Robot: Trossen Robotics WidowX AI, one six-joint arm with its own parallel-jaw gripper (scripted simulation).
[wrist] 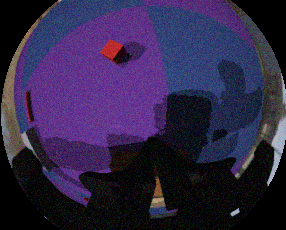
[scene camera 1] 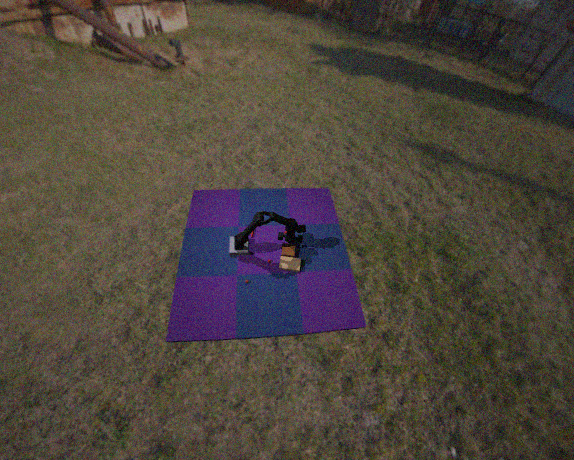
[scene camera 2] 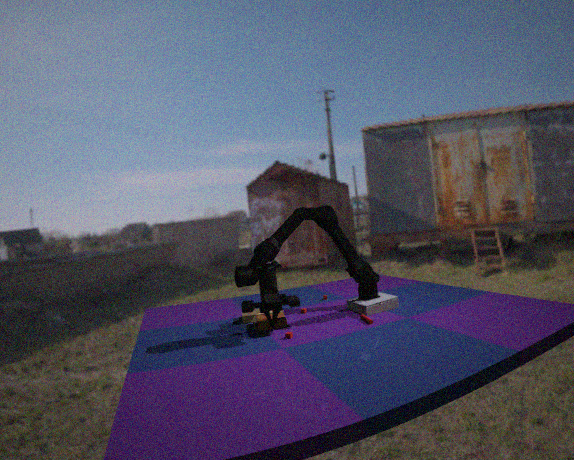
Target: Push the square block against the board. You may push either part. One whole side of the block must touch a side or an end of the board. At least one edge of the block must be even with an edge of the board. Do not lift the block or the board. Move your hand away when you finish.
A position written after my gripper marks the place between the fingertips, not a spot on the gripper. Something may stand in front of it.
My gripper (scene camera 2: 273, 329) is shut and holds nothing.
My gripper shows as well in the wrist view (wrist: 151, 139).
